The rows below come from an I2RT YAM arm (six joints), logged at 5 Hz.
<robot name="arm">
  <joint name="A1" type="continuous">
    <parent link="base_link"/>
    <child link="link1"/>
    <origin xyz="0 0 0.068" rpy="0 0 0"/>
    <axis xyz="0 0 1"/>
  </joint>
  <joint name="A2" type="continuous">
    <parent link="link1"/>
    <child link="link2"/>
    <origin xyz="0.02 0.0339 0.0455" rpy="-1.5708 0 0"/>
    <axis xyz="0 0 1"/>
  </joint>
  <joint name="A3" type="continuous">
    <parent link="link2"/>
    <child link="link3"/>
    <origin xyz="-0.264 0 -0.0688" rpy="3.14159 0 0"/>
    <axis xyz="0 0 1"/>
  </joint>
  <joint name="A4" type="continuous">
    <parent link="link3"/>
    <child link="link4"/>
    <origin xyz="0.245 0.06 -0.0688" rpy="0 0 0"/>
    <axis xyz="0 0 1"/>
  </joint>
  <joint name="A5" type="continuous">
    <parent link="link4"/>
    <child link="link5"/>
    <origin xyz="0.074 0.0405 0.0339" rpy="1.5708 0 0"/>
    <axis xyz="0 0 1"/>
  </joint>
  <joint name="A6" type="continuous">
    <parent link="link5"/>
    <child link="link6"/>
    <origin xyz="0.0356 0 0.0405" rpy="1.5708 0 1.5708"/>
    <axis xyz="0 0 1"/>
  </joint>
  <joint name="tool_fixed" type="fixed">
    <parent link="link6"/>
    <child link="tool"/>
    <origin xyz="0 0 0" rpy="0 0 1.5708"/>
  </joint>
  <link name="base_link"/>
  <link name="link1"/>
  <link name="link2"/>
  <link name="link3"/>
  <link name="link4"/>
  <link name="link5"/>
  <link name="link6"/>
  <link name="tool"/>
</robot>
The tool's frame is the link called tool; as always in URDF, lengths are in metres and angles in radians. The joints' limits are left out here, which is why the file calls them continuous.
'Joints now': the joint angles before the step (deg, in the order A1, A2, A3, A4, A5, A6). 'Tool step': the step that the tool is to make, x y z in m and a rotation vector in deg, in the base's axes. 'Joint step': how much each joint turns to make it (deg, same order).
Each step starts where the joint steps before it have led.
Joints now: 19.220, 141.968, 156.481, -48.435, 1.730, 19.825
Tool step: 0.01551, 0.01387, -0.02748, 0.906, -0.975, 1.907
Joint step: 0.737, 3.871, 0.062, 5.035, -1.267, -0.203
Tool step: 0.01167, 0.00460, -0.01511, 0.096, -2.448, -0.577
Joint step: 0.094, 2.451, 0.115, 4.675, 0.963, -0.286
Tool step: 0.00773, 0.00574, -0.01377, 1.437, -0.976, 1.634
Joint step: 0.161, 2.024, 0.054, 3.380, -1.781, 0.152
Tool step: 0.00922, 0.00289, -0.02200, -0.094, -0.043, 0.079
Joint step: -0.050, 2.659, -0.036, 2.702, -0.063, -0.152
